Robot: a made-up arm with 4 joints.
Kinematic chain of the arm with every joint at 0, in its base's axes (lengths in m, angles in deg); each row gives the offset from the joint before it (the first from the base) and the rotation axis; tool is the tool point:
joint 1: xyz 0 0 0.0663 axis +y
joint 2: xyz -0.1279 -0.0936 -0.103 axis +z
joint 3: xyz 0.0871 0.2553 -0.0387 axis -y
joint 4: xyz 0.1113 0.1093 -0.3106 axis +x
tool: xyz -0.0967 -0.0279 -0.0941
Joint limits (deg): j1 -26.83..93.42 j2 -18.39..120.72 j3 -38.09..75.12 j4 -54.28..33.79
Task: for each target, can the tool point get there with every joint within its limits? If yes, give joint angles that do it. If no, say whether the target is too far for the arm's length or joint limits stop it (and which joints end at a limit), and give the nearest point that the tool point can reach.
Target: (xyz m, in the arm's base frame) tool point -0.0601 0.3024 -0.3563
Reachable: yes | joints 23.67 18.82 42.88 -27.38
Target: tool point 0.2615 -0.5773 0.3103
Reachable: no: joint limits stop it (at a limit: joint 1, joint 2, joint 3, joint 4) | nearest point 0.4173 0.0312 0.0357 | short by 0.686 m
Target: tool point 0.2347 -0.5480 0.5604
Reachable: no: joint limits stop it (at a limit: joint 1, joint 3, joint 4) | nearest point -0.4009 -0.3196 0.4074 | short by 0.693 m
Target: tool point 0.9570 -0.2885 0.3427
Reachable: no: too far | nearest point 0.4936 0.0743 0.0565 | short by 0.654 m
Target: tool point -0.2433 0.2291 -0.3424
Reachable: yes | joints 42.43 8.26 26.93 -35.59
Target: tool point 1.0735 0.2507 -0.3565
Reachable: no: too far | nearest point 0.4999 0.1668 -0.1754 | short by 0.607 m
